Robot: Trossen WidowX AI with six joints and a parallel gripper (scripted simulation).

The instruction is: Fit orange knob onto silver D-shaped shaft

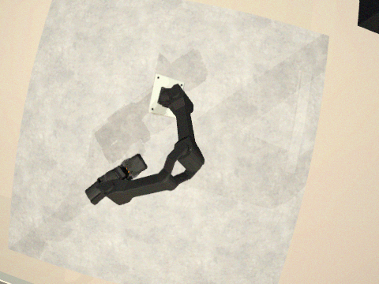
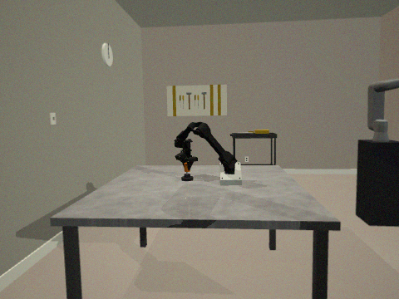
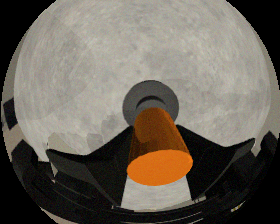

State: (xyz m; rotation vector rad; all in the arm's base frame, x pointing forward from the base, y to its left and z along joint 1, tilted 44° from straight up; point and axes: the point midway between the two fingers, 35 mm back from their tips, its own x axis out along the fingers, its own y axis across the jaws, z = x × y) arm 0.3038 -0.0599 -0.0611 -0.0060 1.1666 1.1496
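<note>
Now: gripper tip 3 cm below the orange knob. The rest, counted from my gripper tip: round dark pedestal (4 cm below).
</note>
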